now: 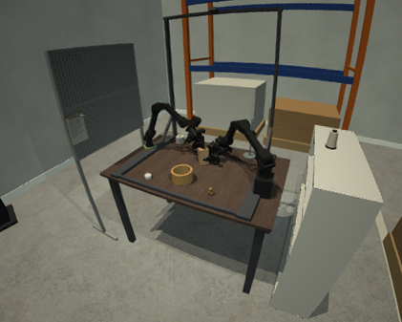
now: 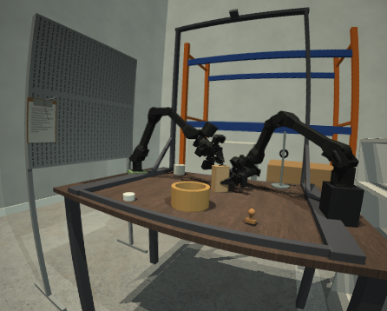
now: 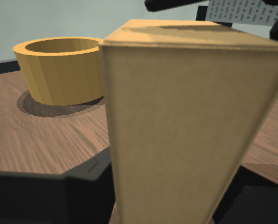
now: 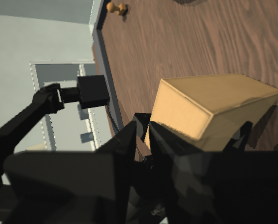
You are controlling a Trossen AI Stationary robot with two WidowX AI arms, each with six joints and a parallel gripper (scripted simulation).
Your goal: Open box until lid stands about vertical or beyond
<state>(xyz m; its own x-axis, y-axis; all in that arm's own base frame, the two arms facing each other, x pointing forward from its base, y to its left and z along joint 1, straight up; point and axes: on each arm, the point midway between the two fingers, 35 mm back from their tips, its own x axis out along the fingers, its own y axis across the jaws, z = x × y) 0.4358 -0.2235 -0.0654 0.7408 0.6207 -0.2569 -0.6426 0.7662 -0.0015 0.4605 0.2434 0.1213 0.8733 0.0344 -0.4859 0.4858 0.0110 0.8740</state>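
Now: left hand 2 cm short of the tan paper carton, 1 cm to the left of it and 2 cm below it.
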